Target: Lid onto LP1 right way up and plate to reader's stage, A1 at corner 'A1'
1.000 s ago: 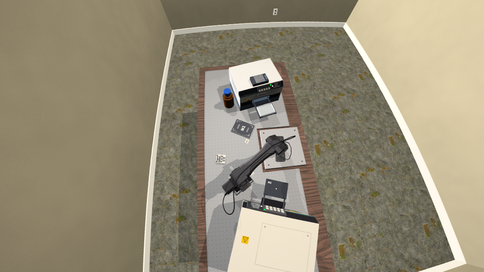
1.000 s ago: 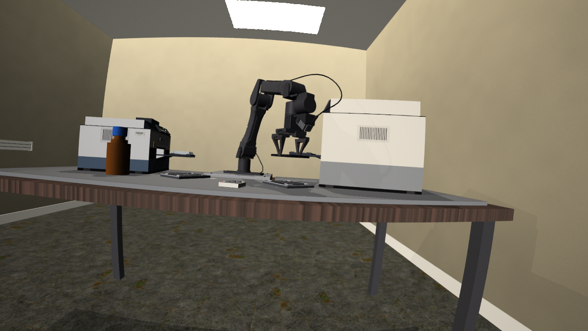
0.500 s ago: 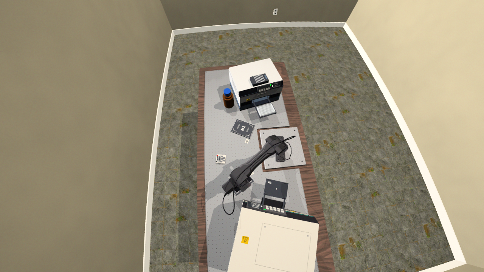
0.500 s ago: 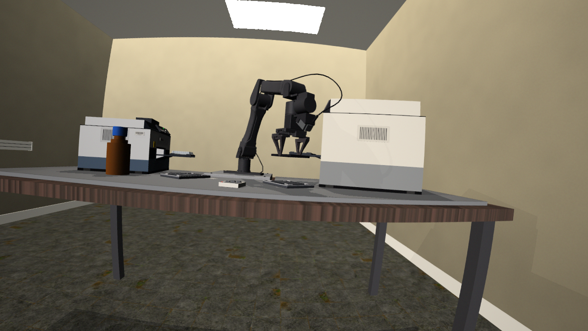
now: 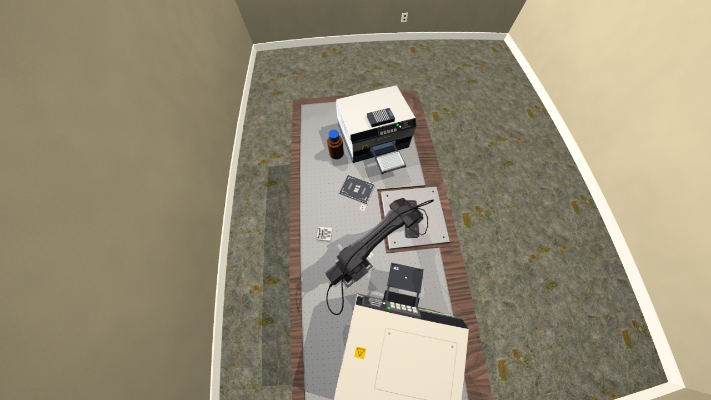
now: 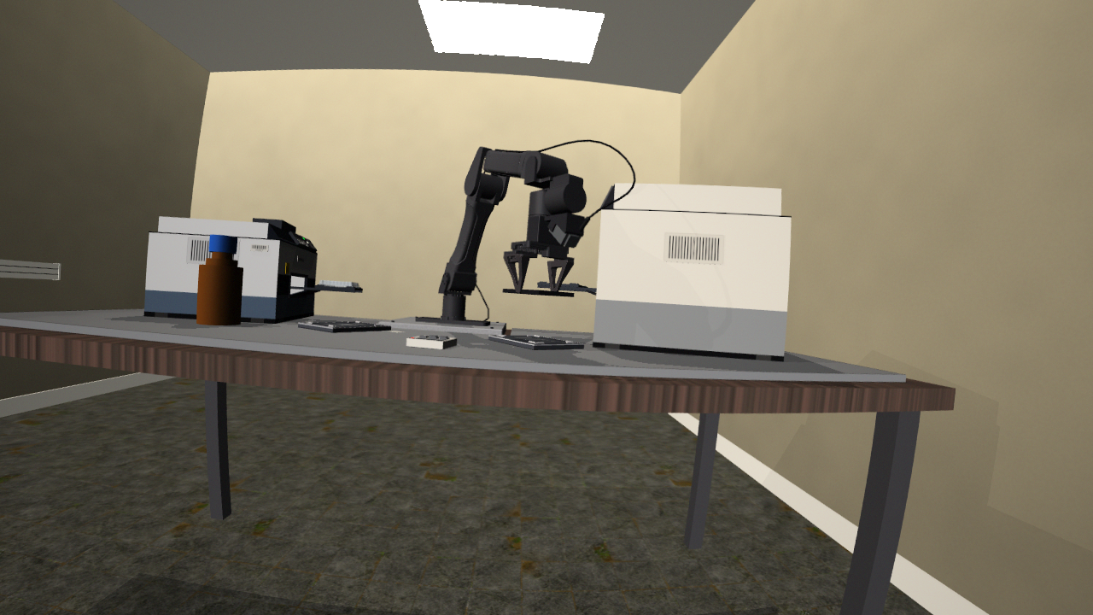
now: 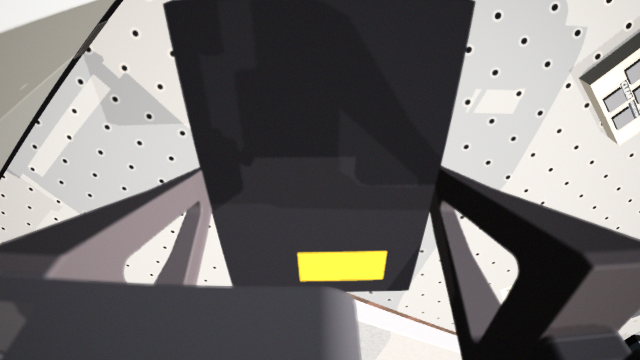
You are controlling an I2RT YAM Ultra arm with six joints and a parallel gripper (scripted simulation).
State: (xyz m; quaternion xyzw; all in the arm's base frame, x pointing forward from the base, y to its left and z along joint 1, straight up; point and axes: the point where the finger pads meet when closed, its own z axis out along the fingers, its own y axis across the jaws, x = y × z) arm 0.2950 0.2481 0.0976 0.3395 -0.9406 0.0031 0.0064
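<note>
Right now my hand is 11 cm above the LP1 tag, 8 cm past it and 7 cm to the left of it. Round my hand: lid right at my hand; then capped brown bottle 65 cm to the right, 11 cm ahead; then clear well plate 54 cm to the right, 19 cm behind, 1 cm below.
</note>
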